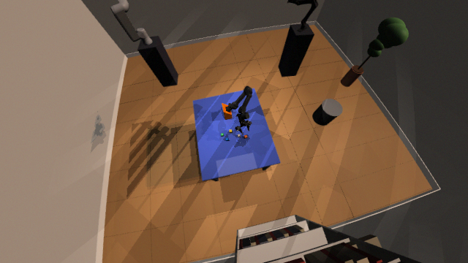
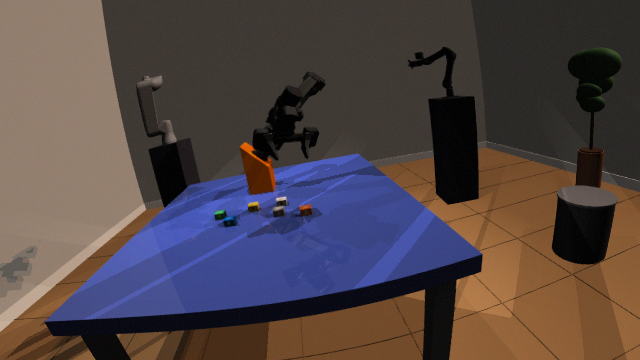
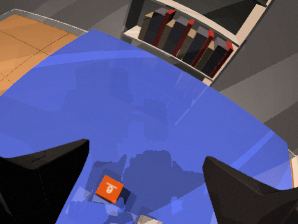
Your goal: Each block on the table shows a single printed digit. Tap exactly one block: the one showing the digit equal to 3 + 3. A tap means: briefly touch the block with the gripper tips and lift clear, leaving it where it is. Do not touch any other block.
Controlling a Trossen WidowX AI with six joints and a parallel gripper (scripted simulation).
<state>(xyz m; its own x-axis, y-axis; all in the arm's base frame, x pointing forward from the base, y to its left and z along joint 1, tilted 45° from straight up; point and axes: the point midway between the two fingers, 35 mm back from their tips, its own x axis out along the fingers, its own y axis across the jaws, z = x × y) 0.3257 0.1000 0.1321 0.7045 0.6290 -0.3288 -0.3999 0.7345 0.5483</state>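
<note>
Right now my gripper tip is 150 mm above the orange block, 10 mm to the right of it and 10 mm past it. Also, from my gripper tip: yellow block: 170 mm to the right, 150 mm below, 110 mm behind; then white block: 150 mm below, 120 mm behind, 80 mm to the right; then grey block: 150 mm below, 70 mm to the right, 30 mm behind.
</note>
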